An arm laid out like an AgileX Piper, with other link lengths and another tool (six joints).
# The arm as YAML. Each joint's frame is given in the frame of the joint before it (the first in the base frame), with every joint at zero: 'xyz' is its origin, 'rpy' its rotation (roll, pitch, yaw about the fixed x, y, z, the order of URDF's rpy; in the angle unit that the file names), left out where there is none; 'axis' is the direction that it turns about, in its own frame. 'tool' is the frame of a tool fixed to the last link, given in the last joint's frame.
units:
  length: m
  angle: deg
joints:
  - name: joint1
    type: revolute
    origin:
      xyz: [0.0, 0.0, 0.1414]
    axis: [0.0, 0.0, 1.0]
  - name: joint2
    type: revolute
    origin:
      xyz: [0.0, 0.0, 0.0]
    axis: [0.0, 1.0, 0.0]
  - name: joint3
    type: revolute
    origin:
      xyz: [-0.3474, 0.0, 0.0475]
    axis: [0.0, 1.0, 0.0]
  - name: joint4
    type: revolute
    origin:
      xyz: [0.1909, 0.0, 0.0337]
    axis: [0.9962, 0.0, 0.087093]
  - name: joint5
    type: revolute
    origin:
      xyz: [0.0, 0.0, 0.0]
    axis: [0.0, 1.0, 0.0]
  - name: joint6
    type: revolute
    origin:
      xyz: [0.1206, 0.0, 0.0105]
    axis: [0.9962, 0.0, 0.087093]
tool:
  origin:
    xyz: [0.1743, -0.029, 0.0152]
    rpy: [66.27, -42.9, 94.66]
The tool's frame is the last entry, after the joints.
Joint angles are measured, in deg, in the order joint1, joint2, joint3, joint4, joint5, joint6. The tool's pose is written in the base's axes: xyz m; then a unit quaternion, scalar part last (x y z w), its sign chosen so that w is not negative. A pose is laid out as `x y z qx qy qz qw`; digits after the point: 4 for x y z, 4 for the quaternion.
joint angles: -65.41 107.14 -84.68 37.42 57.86 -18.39
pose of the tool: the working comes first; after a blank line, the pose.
Where each joint sits with the arm in this pose, in the base's axes (m; each line is computed from the numbers above, not from the rounded line before):
joint1: 0.0000 0.0000 0.1414
joint2: 0.0000 0.0000 0.1414
joint3: 0.0615 -0.1344 0.4594
joint4: 0.1403 -0.3065 0.4176
joint5: 0.1403 -0.3065 0.4176
joint6: 0.2123 -0.3142 0.3206
the tool: 0.2953 -0.3389 0.1658

0.2953 -0.3389 0.1658 0.9307 -0.1804 0.2918 0.1267
